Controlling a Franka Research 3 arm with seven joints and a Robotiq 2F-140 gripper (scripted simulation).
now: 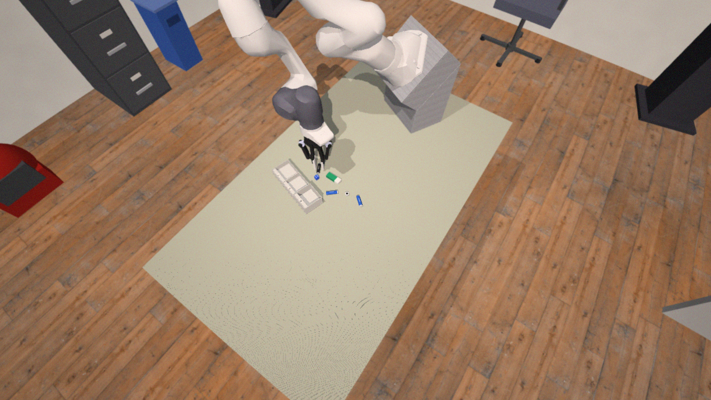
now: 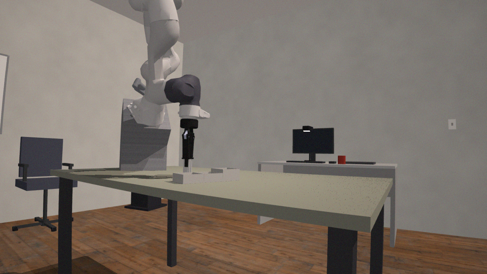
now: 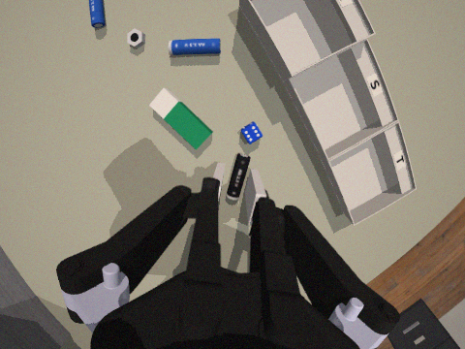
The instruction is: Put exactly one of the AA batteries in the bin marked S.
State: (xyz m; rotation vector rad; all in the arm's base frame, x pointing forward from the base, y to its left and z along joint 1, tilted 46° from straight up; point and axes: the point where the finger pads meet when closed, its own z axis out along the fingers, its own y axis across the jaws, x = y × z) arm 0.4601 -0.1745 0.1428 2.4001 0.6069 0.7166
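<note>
Now: the black AA battery 40 mm below my hand. From my hand the other things lie so: bin tray: 120 mm ahead, 50 mm to the right, 20 mm below; then white ring: 80 mm ahead, 160 mm to the left, 40 mm below; then blue die: 50 mm ahead, 10 mm to the left, 40 mm below.
</note>
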